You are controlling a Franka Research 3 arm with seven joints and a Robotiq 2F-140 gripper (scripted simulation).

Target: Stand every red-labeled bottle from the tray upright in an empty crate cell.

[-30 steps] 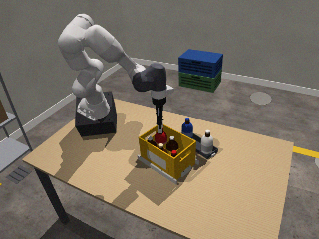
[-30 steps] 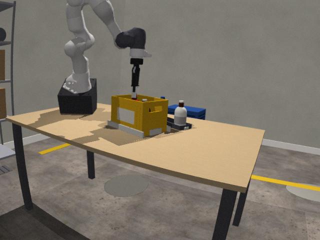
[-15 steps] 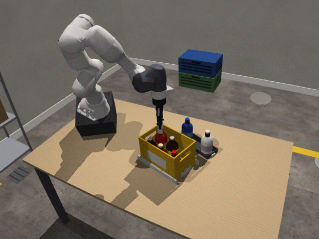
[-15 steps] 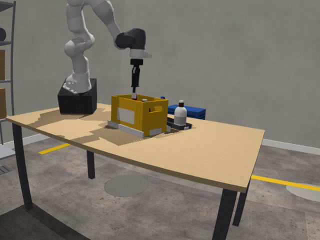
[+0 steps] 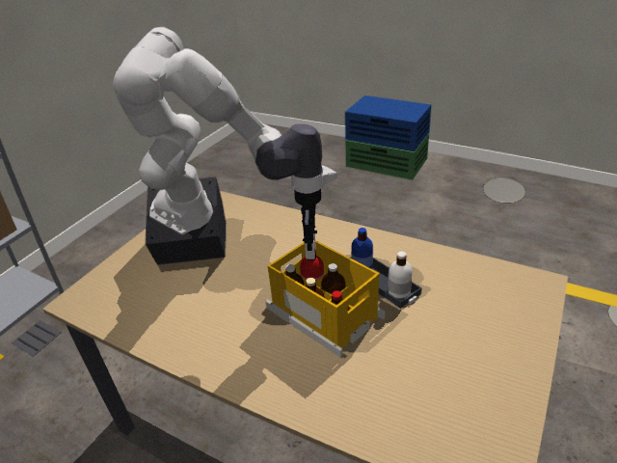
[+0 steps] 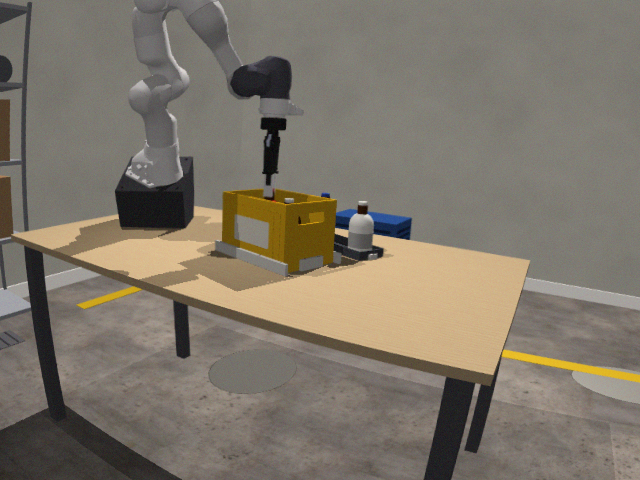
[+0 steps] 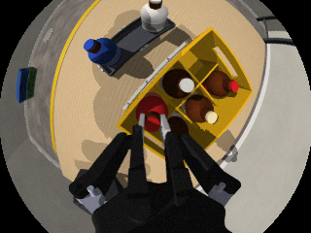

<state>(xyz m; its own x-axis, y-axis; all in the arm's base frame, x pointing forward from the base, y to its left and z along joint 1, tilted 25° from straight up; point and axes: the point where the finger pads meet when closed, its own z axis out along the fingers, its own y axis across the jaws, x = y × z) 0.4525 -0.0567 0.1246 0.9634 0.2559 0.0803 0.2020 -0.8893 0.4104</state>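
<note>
My hand is 80 mm above the red-labeled bottle. Round my hand: blue-labeled bottle: 170 mm to the left, 120 mm ahead, 110 mm below; then white-labeled bottle: 270 mm ahead, 110 mm below, 70 mm to the left; then yellow crate: 110 mm below, 80 mm to the right, 60 mm ahead.
</note>
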